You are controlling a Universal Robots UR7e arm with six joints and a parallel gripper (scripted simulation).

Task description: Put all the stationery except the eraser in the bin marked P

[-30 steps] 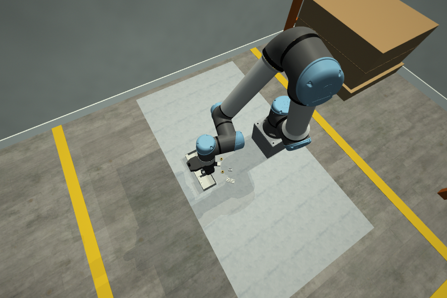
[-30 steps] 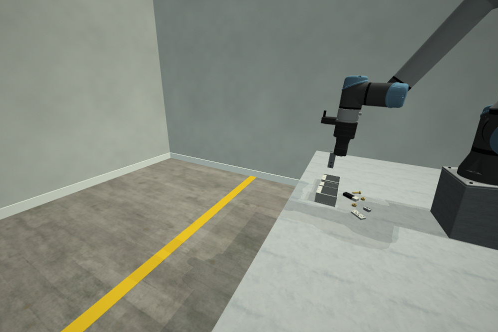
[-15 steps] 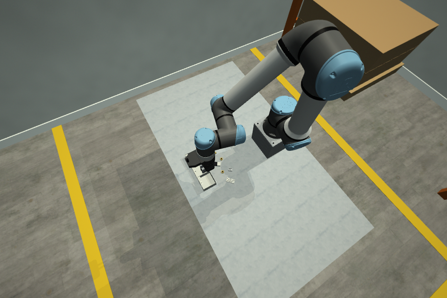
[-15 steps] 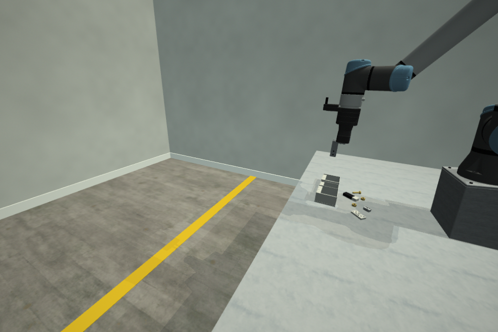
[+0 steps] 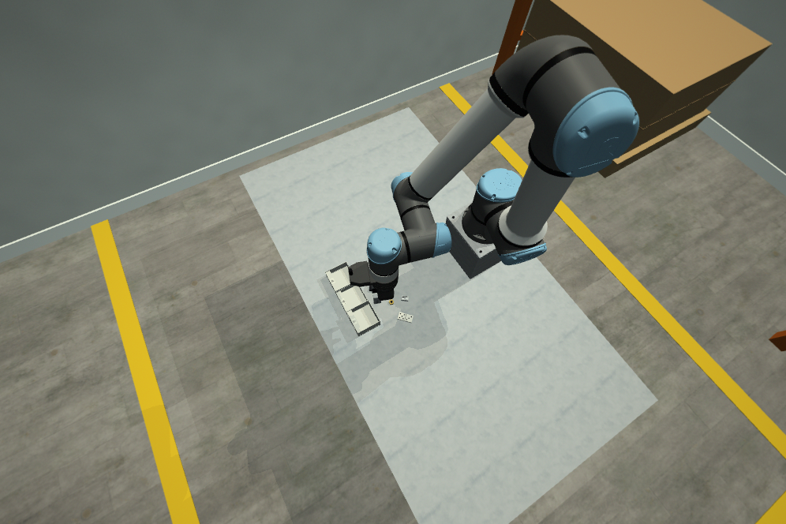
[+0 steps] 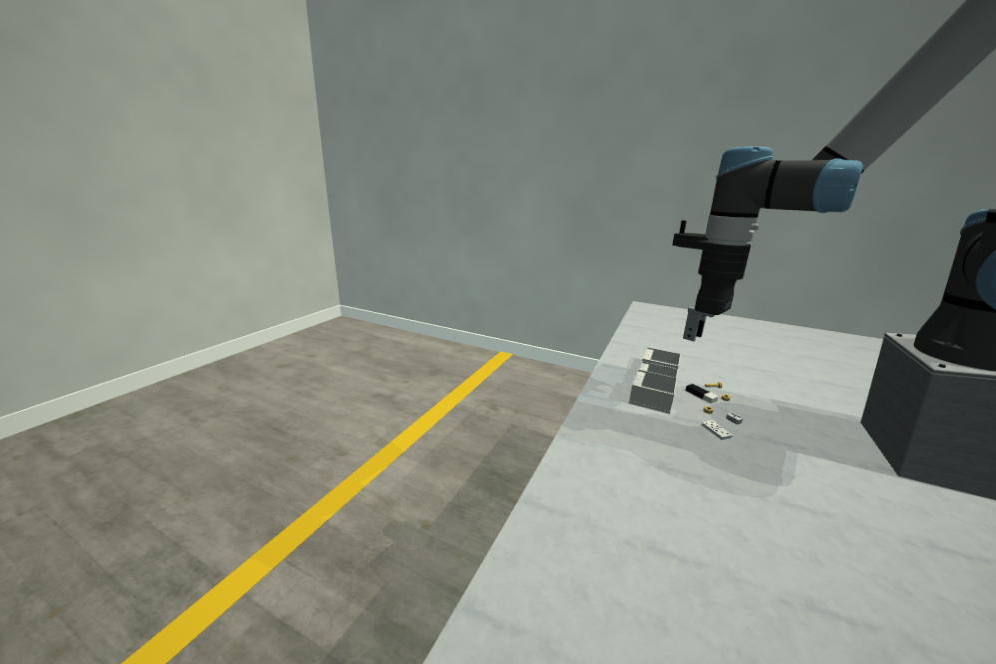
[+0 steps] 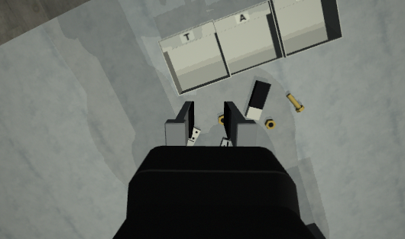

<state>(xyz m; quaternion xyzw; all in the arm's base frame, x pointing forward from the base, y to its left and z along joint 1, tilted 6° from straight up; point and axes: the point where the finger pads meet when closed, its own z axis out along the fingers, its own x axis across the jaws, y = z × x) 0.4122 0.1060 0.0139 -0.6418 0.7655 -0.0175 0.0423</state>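
The grey pencil sharpener is 170 mm below my hand, 110 mm behind it and 10 mm to the right of it. Also, from my hand: black-and-white eraser: 170 mm below, 80 mm to the right, 40 mm behind; white domino: 170 mm below, 90 mm behind, 50 mm to the left; bin: 150 mm below, 70 mm to the right, 70 mm ahead.
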